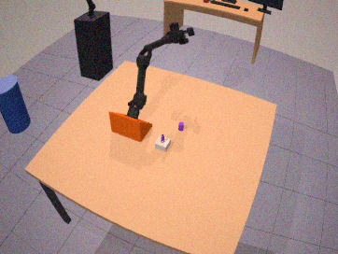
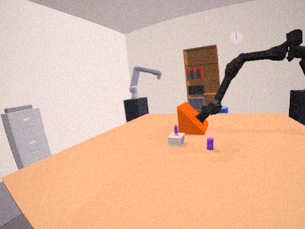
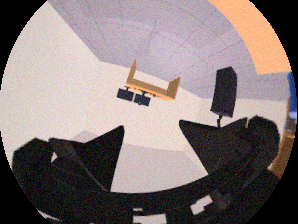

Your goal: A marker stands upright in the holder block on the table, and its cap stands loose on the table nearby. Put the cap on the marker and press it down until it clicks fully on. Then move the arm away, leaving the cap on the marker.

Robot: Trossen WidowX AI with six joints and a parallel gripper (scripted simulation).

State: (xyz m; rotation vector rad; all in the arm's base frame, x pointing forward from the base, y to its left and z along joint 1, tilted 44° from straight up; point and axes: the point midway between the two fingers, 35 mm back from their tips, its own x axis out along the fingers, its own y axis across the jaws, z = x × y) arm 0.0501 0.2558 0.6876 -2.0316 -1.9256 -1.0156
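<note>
Right now the purple cap is 240 mm ahead of my gripper tip, 590 mm to the right of it and 360 mm below it. Round my gripper tip: holder block: 200 mm ahead, 760 mm to the right, 360 mm below.
</note>
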